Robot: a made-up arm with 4 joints. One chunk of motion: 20 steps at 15 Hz.
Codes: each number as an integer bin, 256 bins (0 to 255) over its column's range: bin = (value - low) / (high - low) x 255, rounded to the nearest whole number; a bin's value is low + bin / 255 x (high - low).
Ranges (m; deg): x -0.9..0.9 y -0.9..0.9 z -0.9..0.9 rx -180..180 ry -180..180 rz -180..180
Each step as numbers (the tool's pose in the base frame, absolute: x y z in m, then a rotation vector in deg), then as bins.
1 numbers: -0.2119 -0.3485 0.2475 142.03 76.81 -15.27
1 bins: 97 78 163 228 182 117
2 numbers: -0.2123 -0.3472 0.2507 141.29 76.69 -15.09
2 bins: 97 78 163 228 182 117
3 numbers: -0.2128 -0.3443 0.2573 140.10 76.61 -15.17
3 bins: 97 79 164 227 182 117
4 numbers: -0.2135 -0.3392 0.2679 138.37 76.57 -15.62
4 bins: 97 79 165 226 182 116
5 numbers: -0.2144 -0.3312 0.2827 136.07 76.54 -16.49
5 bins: 97 81 168 224 182 116
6 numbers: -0.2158 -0.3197 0.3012 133.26 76.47 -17.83
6 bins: 97 82 170 222 182 115
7 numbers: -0.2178 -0.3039 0.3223 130.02 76.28 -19.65
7 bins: 97 84 173 220 182 114
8 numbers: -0.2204 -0.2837 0.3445 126.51 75.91 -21.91
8 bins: 96 87 176 217 181 112
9 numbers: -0.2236 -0.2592 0.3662 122.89 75.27 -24.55
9 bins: 96 91 179 215 181 110
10 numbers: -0.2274 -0.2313 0.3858 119.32 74.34 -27.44
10 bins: 95 95 182 212 180 108
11 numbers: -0.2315 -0.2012 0.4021 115.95 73.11 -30.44
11 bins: 95 99 184 210 179 106
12 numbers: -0.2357 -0.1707 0.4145 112.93 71.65 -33.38
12 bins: 94 103 186 207 178 104
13 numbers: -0.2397 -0.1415 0.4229 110.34 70.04 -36.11
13 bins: 94 107 187 206 177 102
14 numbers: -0.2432 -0.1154 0.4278 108.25 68.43 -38.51
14 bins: 93 111 188 204 176 100
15 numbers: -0.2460 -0.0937 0.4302 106.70 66.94 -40.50
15 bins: 93 114 188 203 175 99
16 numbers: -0.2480 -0.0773 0.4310 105.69 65.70 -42.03
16 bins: 92 117 189 202 174 98
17 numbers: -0.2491 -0.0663 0.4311 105.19 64.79 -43.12
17 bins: 92 118 189 202 173 97
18 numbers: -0.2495 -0.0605 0.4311 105.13 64.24 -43.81
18 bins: 92 119 189 202 173 96
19 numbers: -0.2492 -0.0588 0.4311 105.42 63.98 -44.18
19 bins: 92 119 189 202 173 96
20 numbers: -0.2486 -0.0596 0.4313 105.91 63.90 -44.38
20 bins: 92 119 189 203 173 96
